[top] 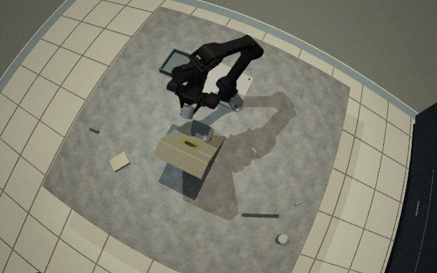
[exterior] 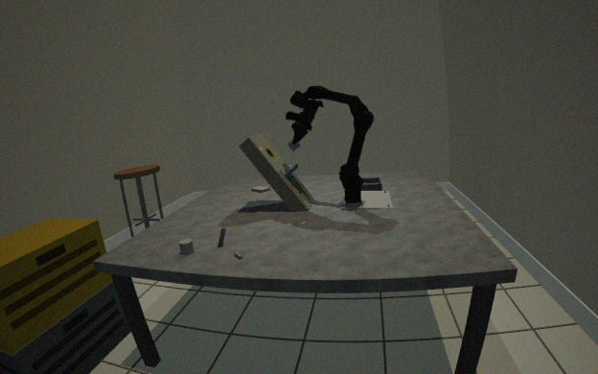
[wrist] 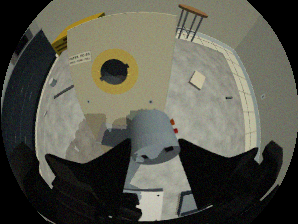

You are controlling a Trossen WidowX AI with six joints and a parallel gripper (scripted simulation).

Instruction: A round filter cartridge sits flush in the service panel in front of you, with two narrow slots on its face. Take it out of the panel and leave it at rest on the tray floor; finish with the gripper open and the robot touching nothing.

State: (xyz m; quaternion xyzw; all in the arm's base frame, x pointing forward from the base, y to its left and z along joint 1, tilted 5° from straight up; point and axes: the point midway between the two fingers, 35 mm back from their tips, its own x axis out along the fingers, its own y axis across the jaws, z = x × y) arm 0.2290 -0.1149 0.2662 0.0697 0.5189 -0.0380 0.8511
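The flat blue-grey tray lies 34 cm behind my gripper tip, 26 cm below it and 18 cm to the right of it. The rest, counted from my gripper tip: round filter cartridge right at my gripper tip; then tan service panel 11 cm below, 8 cm ahead, 5 cm to the left; then beige tile 27 cm to the right, 26 cm below, 23 cm ahead.
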